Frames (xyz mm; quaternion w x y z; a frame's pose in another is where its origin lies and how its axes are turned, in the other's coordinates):
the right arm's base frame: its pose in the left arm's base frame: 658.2 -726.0 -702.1 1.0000 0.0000 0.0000 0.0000
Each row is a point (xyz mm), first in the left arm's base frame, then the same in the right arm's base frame.
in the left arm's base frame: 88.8 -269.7 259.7
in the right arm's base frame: -569.4 456.3 961.8
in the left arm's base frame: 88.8 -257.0 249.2
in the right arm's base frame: -569.4 469.0 951.3
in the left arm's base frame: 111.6 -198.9 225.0
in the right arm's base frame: -546.6 527.1 927.1
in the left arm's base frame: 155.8 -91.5 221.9
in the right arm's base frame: -502.4 634.5 924.0
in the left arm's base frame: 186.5 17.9 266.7
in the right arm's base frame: -471.7 743.9 968.8
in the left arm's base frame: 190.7 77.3 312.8
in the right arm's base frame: -467.5 803.3 1014.9
